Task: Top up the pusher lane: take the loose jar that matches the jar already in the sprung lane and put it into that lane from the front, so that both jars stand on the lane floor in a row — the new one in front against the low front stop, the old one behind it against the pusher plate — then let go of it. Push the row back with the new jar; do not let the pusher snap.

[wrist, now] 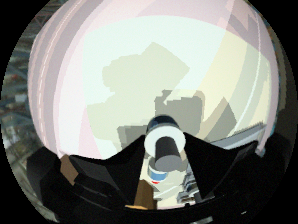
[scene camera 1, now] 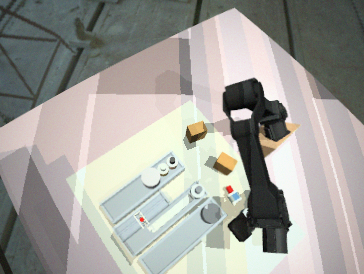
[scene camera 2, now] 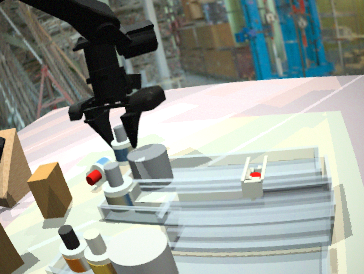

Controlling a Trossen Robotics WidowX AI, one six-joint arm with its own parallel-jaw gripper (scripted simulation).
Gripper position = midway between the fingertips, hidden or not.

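My gripper (scene camera 2: pixel 124 147), carrying a grey-capped jar. Also a grey-capped jar (scene camera 2: pixel 116 187). Sprung lane (scene camera 1: pixel 134 238). Wrist view: my gripper (wrist: pixel 163 137).
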